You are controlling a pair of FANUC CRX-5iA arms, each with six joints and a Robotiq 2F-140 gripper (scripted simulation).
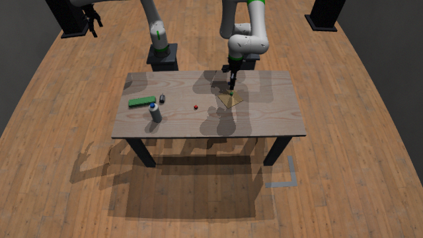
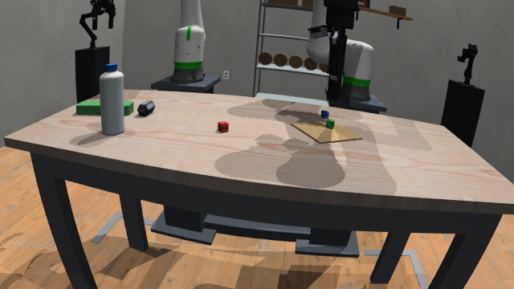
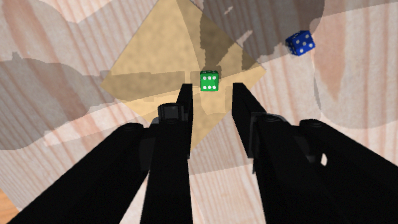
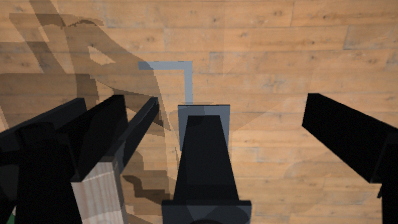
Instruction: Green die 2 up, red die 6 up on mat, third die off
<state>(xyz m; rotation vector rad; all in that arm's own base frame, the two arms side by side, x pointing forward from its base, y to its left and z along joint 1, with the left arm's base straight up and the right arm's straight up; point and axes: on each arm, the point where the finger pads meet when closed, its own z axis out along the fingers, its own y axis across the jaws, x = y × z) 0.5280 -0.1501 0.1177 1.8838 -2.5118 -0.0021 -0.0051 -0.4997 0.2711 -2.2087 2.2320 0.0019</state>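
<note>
The green die lies 10 cm below my left hand. Also, from my left hand: blue die (11 cm behind, 11 cm below); then tan mat (3 cm ahead, 1 cm to the right, 12 cm below); then red die (10 cm ahead, 27 cm to the right, 11 cm below).
</note>
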